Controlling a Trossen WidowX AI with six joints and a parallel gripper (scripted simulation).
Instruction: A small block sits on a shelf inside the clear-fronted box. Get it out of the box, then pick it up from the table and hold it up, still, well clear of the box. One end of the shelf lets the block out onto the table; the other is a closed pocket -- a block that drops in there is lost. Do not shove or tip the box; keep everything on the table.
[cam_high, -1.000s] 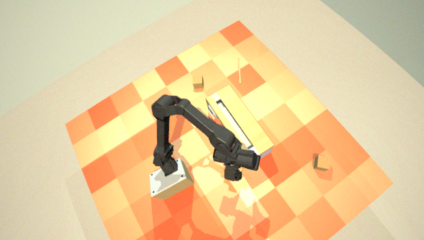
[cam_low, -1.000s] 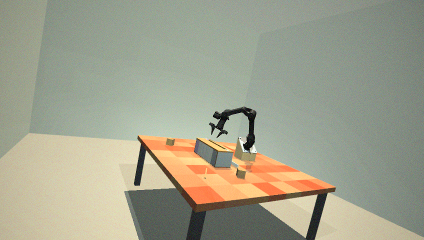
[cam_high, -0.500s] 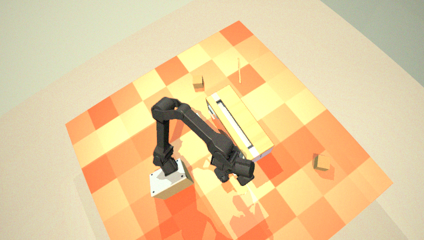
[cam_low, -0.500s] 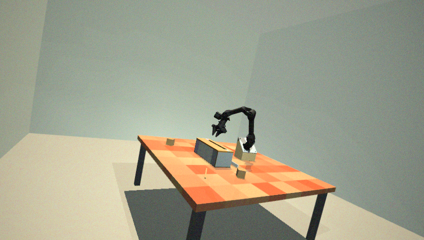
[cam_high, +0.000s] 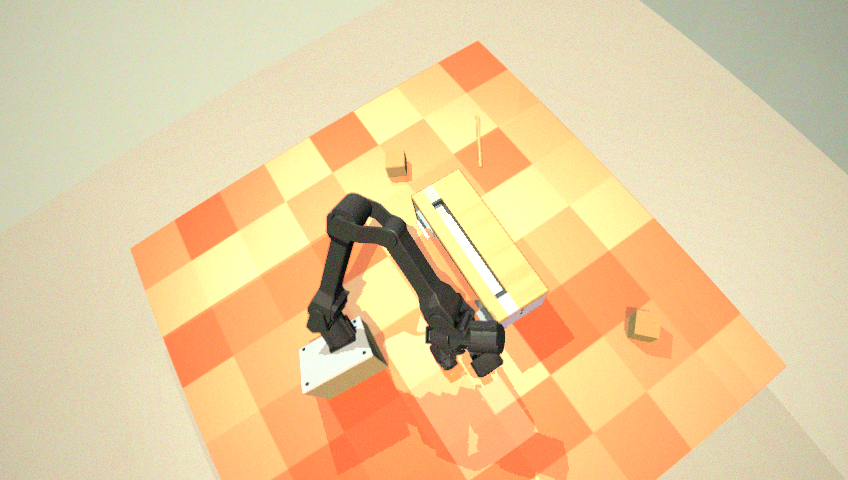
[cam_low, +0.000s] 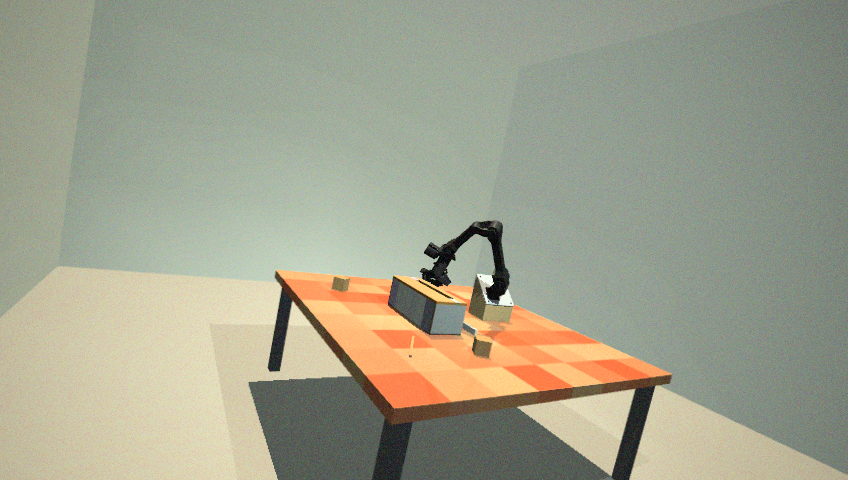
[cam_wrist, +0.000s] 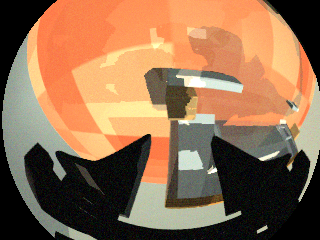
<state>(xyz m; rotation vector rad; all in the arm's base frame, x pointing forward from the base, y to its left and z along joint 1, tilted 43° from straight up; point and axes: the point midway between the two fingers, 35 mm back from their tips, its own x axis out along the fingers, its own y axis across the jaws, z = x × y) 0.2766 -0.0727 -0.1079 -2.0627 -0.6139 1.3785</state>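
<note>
The small tan block is 5 cm below my gripper tip and 1 cm behind it. Also, from my gripper tip: long clear-fronted box 18 cm to the left, 6 cm ahead; then thin stick 50 cm to the left, 28 cm ahead, 6 cm below.
</note>
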